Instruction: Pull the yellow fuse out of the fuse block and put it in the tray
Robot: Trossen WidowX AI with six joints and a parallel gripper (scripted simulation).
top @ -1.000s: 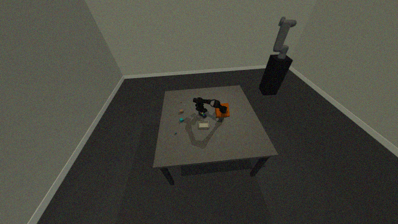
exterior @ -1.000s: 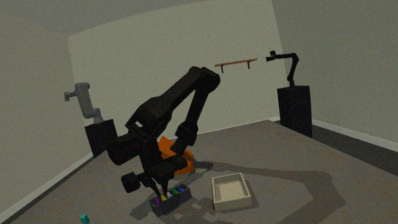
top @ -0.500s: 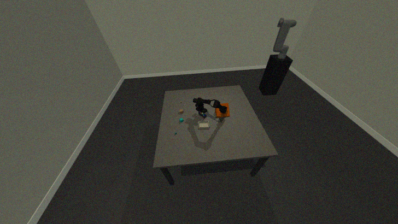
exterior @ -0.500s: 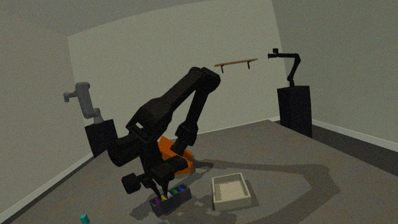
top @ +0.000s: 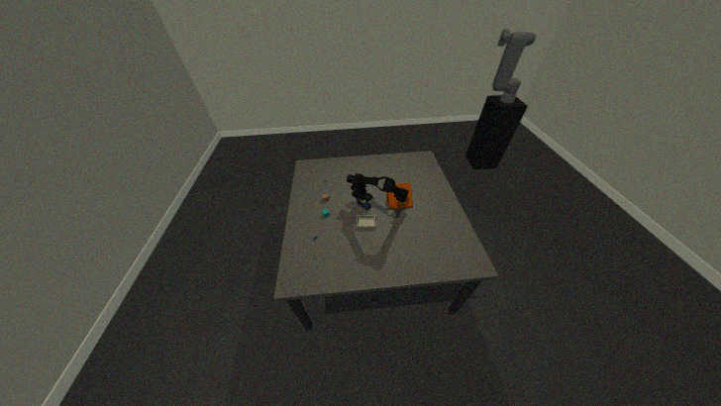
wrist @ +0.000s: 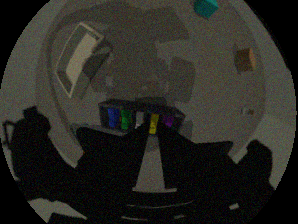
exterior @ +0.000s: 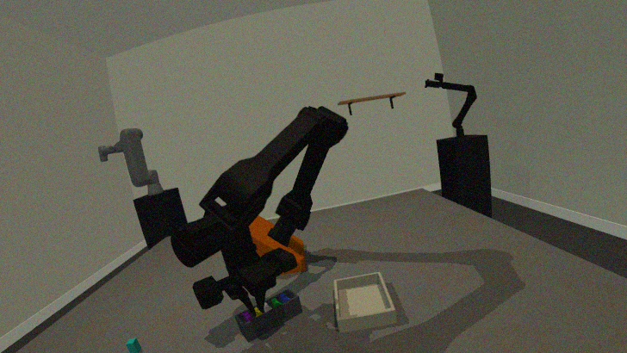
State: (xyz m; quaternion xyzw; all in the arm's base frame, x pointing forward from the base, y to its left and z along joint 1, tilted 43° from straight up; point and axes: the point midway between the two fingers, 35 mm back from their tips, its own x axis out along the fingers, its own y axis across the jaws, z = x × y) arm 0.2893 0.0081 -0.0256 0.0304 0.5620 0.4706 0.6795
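Now: the yellow fuse 1 cm below my gripper tip. From my gripper tip the other things lie so: tray (2 cm behind, 20 cm to the left, 3 cm below).
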